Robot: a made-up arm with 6 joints. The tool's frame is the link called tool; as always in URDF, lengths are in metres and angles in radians. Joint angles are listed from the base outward. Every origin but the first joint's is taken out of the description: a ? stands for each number. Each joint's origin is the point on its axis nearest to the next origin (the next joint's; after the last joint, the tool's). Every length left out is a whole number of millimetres.
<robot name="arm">
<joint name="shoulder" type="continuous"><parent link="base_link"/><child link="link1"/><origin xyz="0.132 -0.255 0.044" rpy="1.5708 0.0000 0.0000"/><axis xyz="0 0 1"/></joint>
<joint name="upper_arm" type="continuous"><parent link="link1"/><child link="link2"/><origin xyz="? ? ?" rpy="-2.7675 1.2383 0.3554"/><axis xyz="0 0 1"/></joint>
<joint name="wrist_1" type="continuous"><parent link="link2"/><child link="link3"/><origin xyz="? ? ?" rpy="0.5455 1.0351 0.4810"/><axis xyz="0 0 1"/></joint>
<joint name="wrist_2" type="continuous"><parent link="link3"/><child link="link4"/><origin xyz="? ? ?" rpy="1.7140 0.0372 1.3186"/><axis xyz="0 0 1"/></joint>
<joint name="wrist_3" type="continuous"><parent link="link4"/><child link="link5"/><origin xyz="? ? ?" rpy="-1.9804 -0.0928 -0.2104"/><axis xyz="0 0 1"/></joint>
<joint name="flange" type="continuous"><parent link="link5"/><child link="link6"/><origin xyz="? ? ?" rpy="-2.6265 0.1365 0.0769"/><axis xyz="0 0 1"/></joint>
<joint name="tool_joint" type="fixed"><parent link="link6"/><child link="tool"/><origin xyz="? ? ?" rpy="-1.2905 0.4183 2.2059"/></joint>
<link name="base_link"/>
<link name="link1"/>
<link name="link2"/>
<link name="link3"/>
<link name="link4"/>
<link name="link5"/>
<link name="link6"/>
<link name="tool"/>
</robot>
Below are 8 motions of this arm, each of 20 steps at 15 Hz.
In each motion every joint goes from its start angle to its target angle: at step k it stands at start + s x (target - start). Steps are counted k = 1, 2, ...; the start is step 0. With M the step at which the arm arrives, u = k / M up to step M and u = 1 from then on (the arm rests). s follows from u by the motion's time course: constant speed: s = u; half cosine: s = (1 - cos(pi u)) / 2; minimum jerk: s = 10 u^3 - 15 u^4 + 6 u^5.
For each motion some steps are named. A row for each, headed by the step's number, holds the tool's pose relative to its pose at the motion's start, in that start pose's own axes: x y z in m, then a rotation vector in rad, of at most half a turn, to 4 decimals.
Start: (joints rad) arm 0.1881 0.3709 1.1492 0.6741 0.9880 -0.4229
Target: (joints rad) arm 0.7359 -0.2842 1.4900 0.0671 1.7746 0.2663
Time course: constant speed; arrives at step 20
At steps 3, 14, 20:
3: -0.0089 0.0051 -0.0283 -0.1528 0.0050 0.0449
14: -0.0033 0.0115 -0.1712 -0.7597 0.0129 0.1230
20: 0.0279 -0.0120 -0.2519 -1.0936 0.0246 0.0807

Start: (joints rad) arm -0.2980 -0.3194 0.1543 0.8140 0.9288 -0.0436
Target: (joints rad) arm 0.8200 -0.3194 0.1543 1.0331 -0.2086 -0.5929
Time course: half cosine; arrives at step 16
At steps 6, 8, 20:
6: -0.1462 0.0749 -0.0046 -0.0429 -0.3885 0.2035
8: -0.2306 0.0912 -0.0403 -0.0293 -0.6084 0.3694
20: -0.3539 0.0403 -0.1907 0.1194 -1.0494 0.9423

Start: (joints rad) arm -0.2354 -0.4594 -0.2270 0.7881 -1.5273 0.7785
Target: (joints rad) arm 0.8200 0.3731 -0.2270 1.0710 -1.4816 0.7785
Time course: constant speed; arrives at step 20
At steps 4, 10, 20:
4: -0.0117 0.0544 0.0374 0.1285 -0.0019 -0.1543
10: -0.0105 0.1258 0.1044 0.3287 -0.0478 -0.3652
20: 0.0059 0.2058 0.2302 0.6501 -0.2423 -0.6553

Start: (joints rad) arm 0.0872 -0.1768 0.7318 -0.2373 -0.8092 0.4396
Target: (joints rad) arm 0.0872 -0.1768 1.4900 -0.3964 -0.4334 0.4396
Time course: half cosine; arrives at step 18
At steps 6, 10, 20:
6: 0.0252 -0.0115 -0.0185 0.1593 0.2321 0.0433
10: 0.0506 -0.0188 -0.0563 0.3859 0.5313 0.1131
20: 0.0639 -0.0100 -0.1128 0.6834 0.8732 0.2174

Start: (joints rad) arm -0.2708 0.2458 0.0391 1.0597 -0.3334 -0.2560
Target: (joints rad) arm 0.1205 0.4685 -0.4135 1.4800 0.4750 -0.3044
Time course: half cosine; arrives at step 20
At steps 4, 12, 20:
4: 0.0057 0.0064 0.0071 0.0358 0.0219 0.0379
12: 0.0349 0.0514 0.0440 0.2038 0.1901 0.3413
20: 0.0476 0.0941 0.0611 0.2443 0.3240 0.5905

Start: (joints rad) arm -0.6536 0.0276 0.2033 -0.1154 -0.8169 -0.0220
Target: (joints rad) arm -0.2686 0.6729 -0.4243 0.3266 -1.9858 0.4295
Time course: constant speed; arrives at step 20
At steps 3, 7, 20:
3: -0.0283 0.0384 -0.0218 -0.1014 -0.3301 0.0322
7: -0.0563 0.0809 -0.0769 -0.2106 -0.7800 0.0861
20: 0.0218 0.1645 -0.3317 -0.2514 -2.2751 0.1930

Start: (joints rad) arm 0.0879 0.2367 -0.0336 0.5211 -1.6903 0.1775
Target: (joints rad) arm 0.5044 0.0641 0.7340 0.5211 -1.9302 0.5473
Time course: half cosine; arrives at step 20
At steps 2, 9, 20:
2: 0.0013 0.0000 -0.0007 -0.0076 -0.0071 0.0009
9: 0.0235 -0.0011 -0.0080 -0.1250 -0.1174 0.0150
20: 0.0564 -0.0091 -0.0040 -0.2712 -0.2601 0.0388

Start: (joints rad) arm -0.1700 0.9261 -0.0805 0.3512 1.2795 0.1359
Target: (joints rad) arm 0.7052 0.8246 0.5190 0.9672 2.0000 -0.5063
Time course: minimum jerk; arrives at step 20
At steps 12, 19, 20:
12: -0.1314 -0.1894 0.0127 0.6354 0.4476 0.0775
19: -0.2014 -0.2264 -0.0202 0.8096 0.6034 0.2671
20: -0.2016 -0.2265 -0.0203 0.8100 0.6039 0.2680

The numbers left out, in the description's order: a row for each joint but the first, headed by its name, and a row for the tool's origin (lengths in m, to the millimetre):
upper_arm: 0.143 -0.263 0.000
wrist_1: -0.035 -0.352 0.000
wrist_2: 0.102 -0.074 0.000
wrist_3: 0.003 0.027 0.000
flange: -0.161 0.044 0.000
tool: -0.025 -0.092 0.000

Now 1 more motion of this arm.
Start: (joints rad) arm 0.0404 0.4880 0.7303 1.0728 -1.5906 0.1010
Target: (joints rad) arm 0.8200 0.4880 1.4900 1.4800 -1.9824 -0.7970
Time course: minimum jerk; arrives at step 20
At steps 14, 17, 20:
14: 0.0529 0.0637 0.0841 0.0532 0.0630 -0.4481
17: 0.0579 0.0703 0.0962 0.0793 0.0584 -0.5189
20: 0.0588 0.0714 0.0985 0.0849 0.0571 -0.5325

